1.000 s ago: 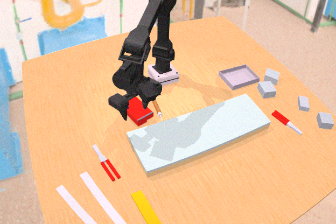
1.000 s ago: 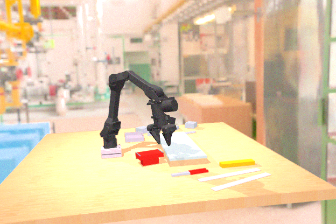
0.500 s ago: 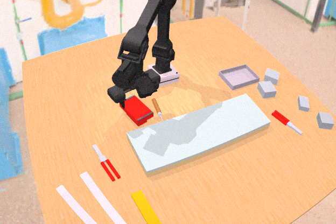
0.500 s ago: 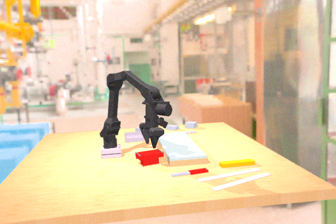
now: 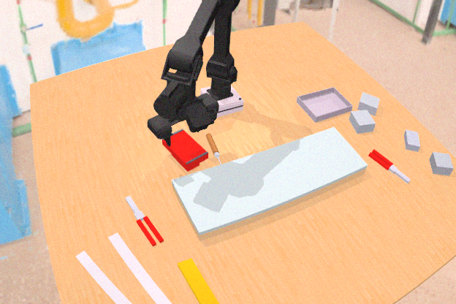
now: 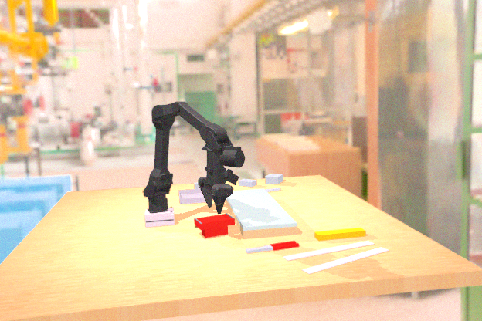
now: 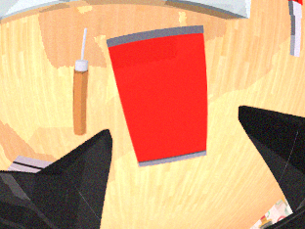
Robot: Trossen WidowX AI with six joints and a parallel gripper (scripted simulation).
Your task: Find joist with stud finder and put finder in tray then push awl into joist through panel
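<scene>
Right now the red stud finder is 70 mm below my gripper tip and 20 mm behind it. Round my gripper tip: awl: 90 mm to the left, 80 mm below, 20 mm ahead; then yellow strip: 370 mm ahead, 190 mm to the right, 80 mm below; then lilac tray: 520 mm to the left, 70 mm below, 40 mm ahead.
</scene>
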